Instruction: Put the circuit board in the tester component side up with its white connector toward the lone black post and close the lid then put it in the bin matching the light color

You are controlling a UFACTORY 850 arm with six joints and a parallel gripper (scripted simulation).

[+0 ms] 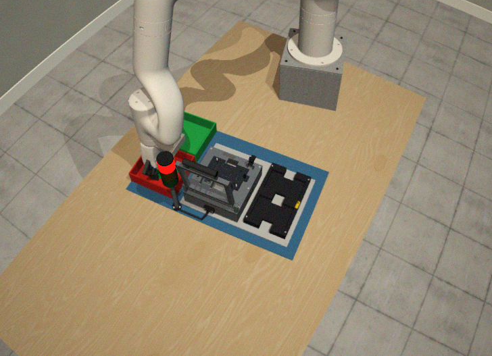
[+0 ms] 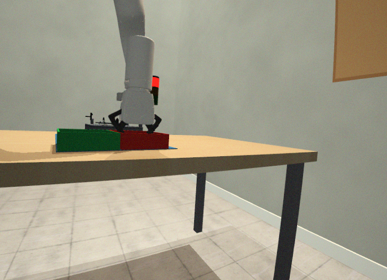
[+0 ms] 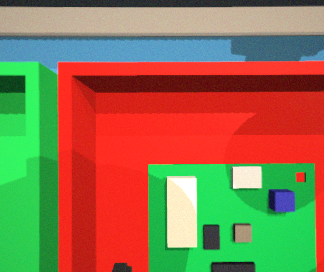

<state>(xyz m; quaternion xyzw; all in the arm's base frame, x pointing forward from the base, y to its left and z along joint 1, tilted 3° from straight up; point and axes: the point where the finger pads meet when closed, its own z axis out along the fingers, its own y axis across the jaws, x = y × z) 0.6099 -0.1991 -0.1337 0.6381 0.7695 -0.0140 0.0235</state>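
Right now my hand is 1 cm above the green circuit board. Also, from my hand: clear lid 4 cm ahead, 22 cm to the left, 16 cm above; green bin 14 cm behind, 1 cm to the right, 1 cm below; red bin 1 cm ahead, 1 cm to the left, 1 cm below.
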